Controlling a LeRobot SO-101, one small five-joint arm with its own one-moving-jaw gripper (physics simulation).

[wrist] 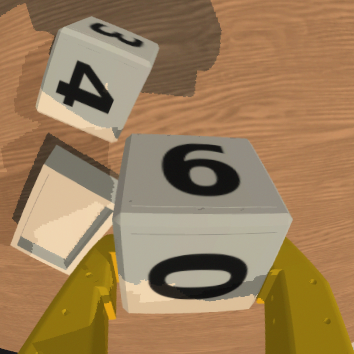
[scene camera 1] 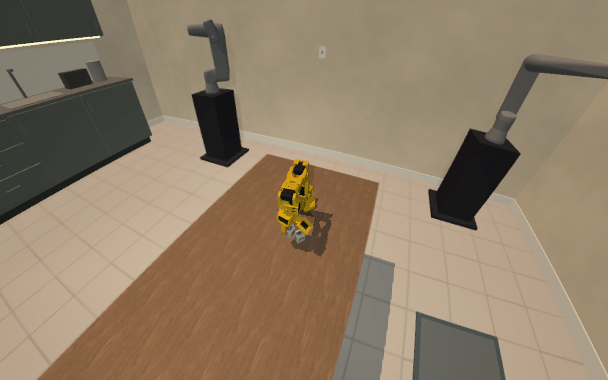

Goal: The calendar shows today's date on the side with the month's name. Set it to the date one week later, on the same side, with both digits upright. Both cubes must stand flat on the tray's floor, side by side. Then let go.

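Observation:
My gripper (scene camera 1: 292,231) (wrist: 194,265) is shut on a grey-white cube, with one jaw on each side. This held cube (wrist: 206,172) shows a 6 on its far face and a 0 on the face toward the wrist camera. A second cube (scene camera 1: 299,237) (wrist: 92,82) is at the upper left in the wrist view, outside the tray, with a 4 and a 3 showing, both turned. The pale tray (wrist: 80,172) lies on the table left of the held cube, partly hidden by it and the left jaw. No cube shows in its visible part.
The brown wooden table (scene camera 1: 240,280) (wrist: 295,75) extends toward the scene camera. The arm's shadow falls on it, right of the gripper in the scene view. Two grey arms on black pedestals (scene camera 1: 218,125) (scene camera 1: 472,180) stand on the floor beyond the table.

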